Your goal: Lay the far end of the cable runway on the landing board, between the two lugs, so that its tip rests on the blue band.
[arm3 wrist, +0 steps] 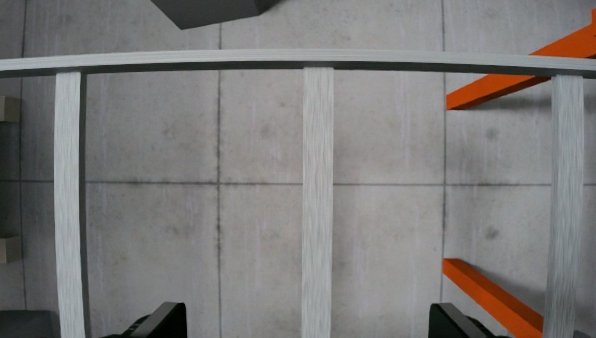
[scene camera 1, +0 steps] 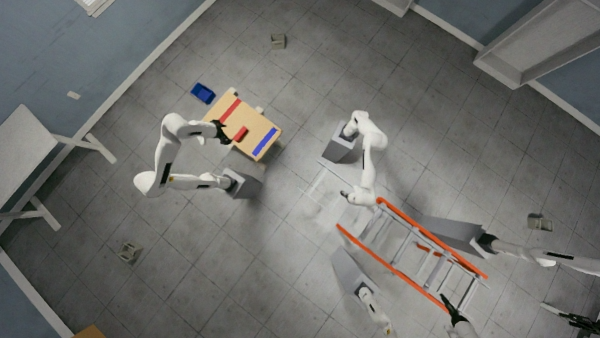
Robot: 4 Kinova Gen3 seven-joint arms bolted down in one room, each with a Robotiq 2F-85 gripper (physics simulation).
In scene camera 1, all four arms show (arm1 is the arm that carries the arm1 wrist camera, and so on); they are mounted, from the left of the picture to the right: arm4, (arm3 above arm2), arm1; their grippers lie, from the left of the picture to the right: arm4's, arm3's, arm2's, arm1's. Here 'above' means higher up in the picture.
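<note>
The cable runway (arm3 wrist: 317, 200) (scene camera 1: 404, 246) shows grey rungs. In the scene view orange rails (scene camera 1: 427, 232) flank it and a pale ladder outline continues upper left. The landing board (scene camera 1: 252, 118) has a blue band (scene camera 1: 264, 142) at its right end, a red band and a red block (scene camera 1: 241, 133); its lugs are not clear. Arm3's gripper (arm3 wrist: 307, 320) (scene camera 1: 344, 194) is open above a rung. Arm4's gripper (scene camera 1: 225, 133) is at the board's left edge. Arm2's gripper (scene camera 1: 445, 299) is at the near orange rail's lower end. Arm1's gripper (scene camera 1: 562, 316) is lower right. These three are unclear.
A blue bin (scene camera 1: 203, 93) lies beside the board. Arm3's grey pedestal (arm3 wrist: 215, 11) (scene camera 1: 338, 149) stands right of the board and arm4's pedestal (scene camera 1: 247, 186) below it. Orange legs (arm3 wrist: 492, 295) show beneath the runway. A white table (scene camera 1: 25, 150) stands at the left wall.
</note>
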